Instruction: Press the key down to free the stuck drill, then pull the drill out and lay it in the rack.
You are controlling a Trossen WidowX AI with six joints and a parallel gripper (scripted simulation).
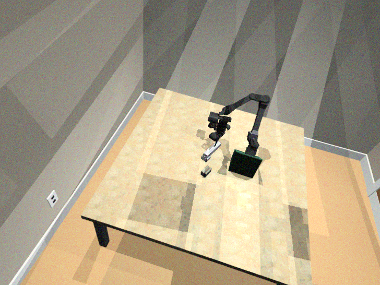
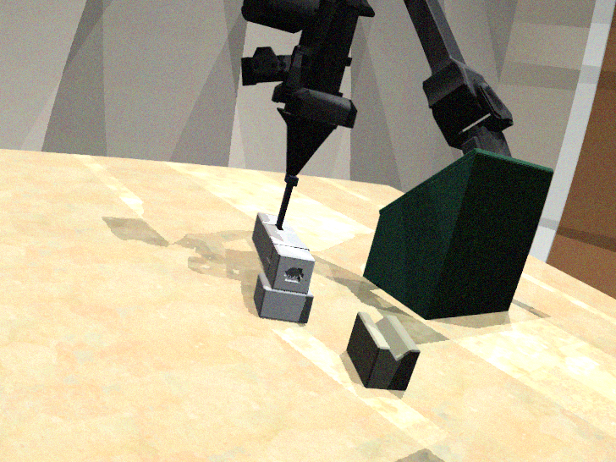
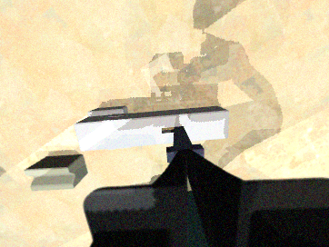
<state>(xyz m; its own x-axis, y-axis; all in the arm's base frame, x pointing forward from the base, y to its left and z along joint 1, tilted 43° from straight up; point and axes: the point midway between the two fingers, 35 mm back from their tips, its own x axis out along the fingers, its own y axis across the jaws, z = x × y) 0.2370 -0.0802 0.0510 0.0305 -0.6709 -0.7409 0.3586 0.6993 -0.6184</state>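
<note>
Right now the dark key is 3 cm below my gripper tip. Also, from my gripper tip: drill: 8 cm below, 5 cm to the left, 2 cm ahead; then grey holder: 8 cm below, 4 cm to the left, 1 cm ahead; then rack: 22 cm to the left, 10 cm below.
</note>
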